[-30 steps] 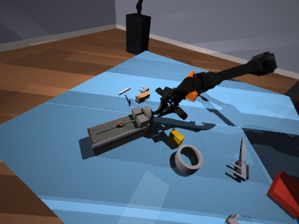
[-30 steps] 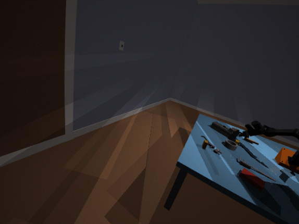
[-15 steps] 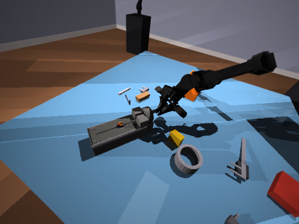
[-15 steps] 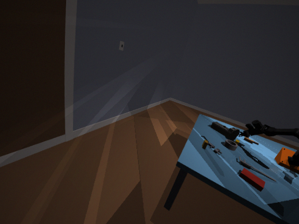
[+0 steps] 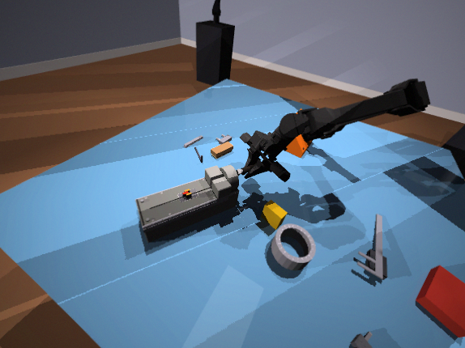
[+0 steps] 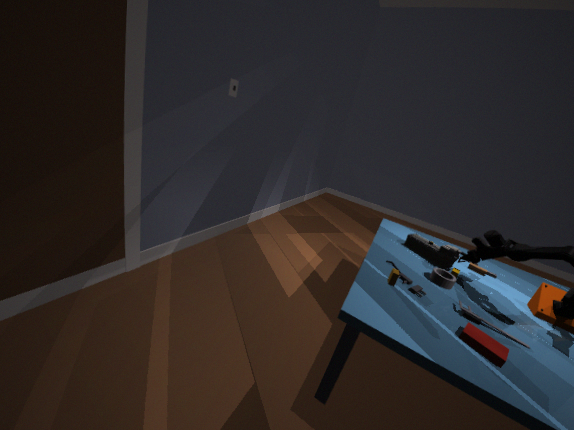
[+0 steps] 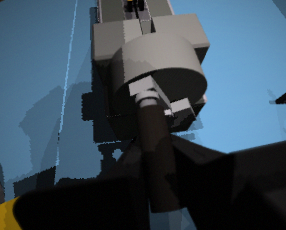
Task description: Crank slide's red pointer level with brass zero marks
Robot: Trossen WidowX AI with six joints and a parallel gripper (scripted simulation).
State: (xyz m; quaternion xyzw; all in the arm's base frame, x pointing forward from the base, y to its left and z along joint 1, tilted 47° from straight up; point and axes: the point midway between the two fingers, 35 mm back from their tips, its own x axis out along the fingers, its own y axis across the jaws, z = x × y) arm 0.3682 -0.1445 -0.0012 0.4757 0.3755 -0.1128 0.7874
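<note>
Now: gripper tip 12 cm to the right of the yellow block, 6 cm above it and 4 cm short of it. From my gripper tip the other things lie so: dark crank handle: 3 cm above, 1 cm to the left, 1 cm behind; then red pointer: 14 cm ahead, 11 cm to the right, 1 cm below; then brown block: 16 cm behind, 15 cm to the right, 8 cm below.
</note>
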